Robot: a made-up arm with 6 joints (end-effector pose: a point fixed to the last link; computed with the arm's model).
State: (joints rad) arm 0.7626 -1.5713 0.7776 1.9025 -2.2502 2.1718
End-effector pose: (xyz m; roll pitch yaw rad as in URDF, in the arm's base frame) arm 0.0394 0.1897 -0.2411 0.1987 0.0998 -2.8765
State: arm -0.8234 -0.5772 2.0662 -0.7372 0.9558 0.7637
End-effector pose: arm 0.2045 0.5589 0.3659 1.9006 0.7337 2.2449
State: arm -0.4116 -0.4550 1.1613 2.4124 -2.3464 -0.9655
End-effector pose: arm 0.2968 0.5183 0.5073 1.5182 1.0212 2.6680
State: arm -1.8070 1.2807 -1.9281 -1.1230 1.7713 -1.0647
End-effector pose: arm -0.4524 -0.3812 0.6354 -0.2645 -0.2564 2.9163
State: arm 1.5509 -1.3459 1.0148 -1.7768 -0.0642 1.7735
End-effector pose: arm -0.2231 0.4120 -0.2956 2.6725 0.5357 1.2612
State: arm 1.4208 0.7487 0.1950 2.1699 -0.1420 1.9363
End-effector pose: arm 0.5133 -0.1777 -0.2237 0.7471 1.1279 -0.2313
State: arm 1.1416 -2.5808 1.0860 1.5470 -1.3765 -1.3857
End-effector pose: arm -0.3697 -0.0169 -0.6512 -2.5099 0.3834 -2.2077
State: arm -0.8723 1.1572 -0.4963 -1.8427 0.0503 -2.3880
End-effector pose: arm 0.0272 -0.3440 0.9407 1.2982 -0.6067 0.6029
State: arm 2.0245 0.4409 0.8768 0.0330 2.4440 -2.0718
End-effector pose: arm 0.1355 -0.2138 -0.2008 1.4182 -1.2831 0.2023
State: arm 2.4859 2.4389 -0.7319 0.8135 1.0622 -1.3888
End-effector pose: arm -0.5578 -0.3697 0.2788 1.0612 0.0671 2.7223
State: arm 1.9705 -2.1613 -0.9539 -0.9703 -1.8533 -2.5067
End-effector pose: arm -0.6871 0.1724 -0.1307 -1.4512 -0.2853 0.3950
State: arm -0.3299 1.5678 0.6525 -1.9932 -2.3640 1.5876
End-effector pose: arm 0.3016 -0.3378 0.5361 1.9598 1.0084 2.7526
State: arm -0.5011 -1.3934 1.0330 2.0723 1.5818 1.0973
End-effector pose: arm 0.3811 0.4007 0.2613 1.7386 -1.1506 -1.6586
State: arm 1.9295 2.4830 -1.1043 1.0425 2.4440 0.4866
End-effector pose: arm -0.4424 -0.5955 -0.1751 -1.3961 -0.4133 -3.0659
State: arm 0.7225 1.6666 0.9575 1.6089 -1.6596 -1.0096
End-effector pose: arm 0.5207 -0.6524 -0.1076 -3.0370 -0.9292 -0.0748
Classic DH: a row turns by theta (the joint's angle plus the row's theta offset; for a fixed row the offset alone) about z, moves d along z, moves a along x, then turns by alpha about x. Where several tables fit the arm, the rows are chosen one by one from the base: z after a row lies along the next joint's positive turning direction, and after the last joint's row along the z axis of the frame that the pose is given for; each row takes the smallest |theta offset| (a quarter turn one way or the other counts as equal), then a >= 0, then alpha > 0; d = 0 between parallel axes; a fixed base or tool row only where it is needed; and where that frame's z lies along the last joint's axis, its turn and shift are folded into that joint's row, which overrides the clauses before.
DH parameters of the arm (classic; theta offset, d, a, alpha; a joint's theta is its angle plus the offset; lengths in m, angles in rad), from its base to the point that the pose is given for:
base (fixed): 0 0.1829 0 -1.5708
joint 1: 1.5708 -0.0929 0.115 1.5708
joint 2: 0 0.3587 -0.3587 1.5708
joint 3: 0 -0.2873 -0.0133 -1.5708
joint 4: 0 0.089 -0.085 1.5708
joint 5: 0 0.0439 -0.0163 1.5708
joint 6: -1.5708 -0.0713 0.1196 1.5708
tool (fixed): -1.5708 0.1365 0 0

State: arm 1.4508 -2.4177 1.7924 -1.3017 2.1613 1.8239
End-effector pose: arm -0.7956 -0.1387 -0.2239 2.6738 -0.0821 -1.6688
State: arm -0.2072 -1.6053 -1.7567 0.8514 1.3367 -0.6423
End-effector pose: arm 0.5353 0.3237 0.0435 -0.5267 -1.0123 -0.6508
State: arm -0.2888 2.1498 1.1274 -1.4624 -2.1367 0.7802
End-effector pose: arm 0.4974 -0.5766 0.2687 1.6788 0.4564 1.5964
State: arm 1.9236 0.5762 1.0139 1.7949 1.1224 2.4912
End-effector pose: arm 0.2533 -0.2077 -0.4972 -1.7183 0.2891 -1.9794
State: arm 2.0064 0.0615 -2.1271 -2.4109 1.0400 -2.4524
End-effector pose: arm -0.0234 0.4398 -0.1768 -1.3228 -0.8635 1.1032
